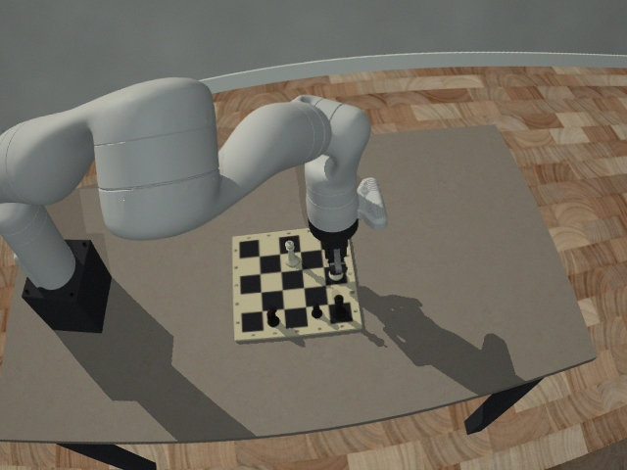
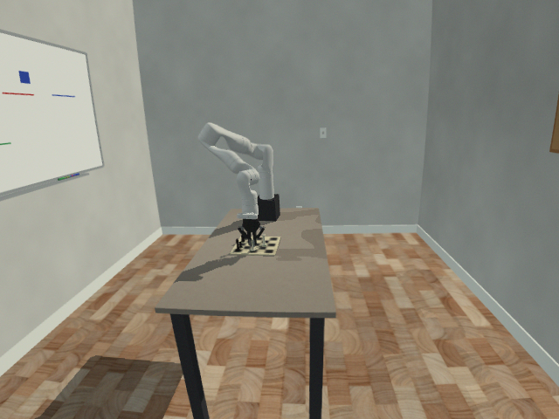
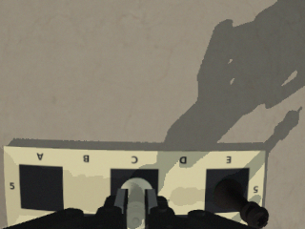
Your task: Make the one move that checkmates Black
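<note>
The white pawn lies 10 mm below my hand. From my hand the other things lie so: black pawn (60 mm to the right, 60 mm behind, 30 mm below); then tall black piece (70 mm to the right, 20 mm behind, 10 mm below); then white queen-like piece (60 mm to the left, 60 mm behind, 10 mm below).
</note>
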